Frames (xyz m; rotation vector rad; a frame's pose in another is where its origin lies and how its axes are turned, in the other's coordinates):
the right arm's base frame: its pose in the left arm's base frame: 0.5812 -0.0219 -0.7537 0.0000 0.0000 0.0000
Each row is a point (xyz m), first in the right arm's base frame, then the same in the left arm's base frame.
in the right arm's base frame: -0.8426 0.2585 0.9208
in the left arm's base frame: -0.2614 0.2366 0.1671
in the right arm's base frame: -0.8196 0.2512 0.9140
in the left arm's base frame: -0.2384 0.2293 0.1603
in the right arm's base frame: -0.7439 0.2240 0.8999
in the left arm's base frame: -0.1627 0.2021 0.1462
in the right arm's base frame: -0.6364 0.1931 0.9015
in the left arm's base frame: -0.0552 0.1712 0.1478
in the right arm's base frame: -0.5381 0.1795 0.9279
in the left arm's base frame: 0.0431 0.1576 0.1742
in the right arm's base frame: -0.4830 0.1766 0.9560
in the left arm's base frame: 0.0982 0.1547 0.2023
